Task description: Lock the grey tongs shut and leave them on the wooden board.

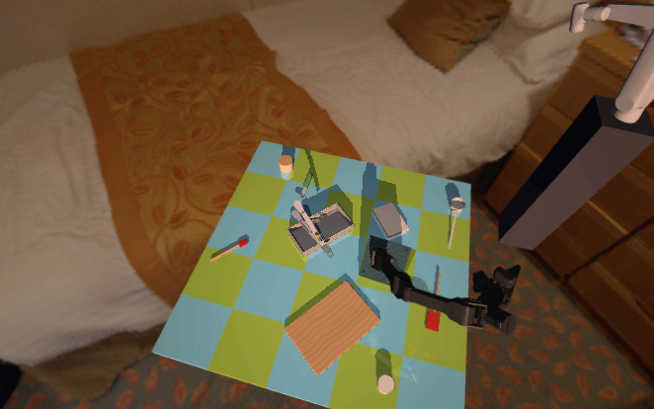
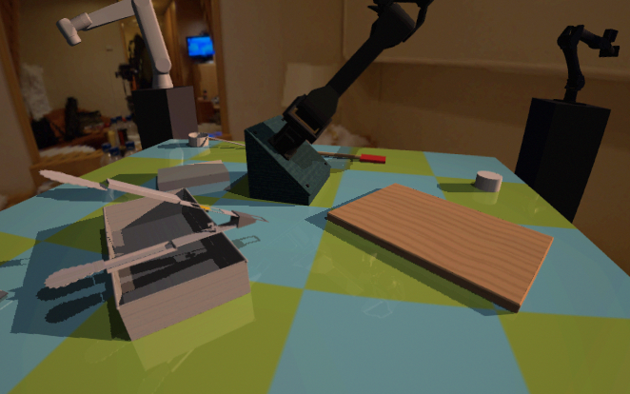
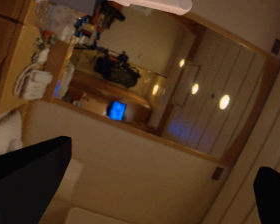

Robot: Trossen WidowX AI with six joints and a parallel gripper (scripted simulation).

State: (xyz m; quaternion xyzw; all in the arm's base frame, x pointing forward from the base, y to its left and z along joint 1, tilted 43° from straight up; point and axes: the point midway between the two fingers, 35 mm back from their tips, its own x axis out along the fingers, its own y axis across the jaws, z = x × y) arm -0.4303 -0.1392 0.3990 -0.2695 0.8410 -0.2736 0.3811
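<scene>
My gripper tip is 75 cm short of the grey roasting tin, 49 cm above it and 24 cm to the left of it. From my gripper tip the other things lie so: red-headed spatula 51 cm below, 13 cm ahead, 2 cm to the right; then white cylinder 50 cm below, 37 cm to the left, 28 cm ahead; then flat box 50 cm below, 42 cm ahead, 41 cm to the right.
</scene>
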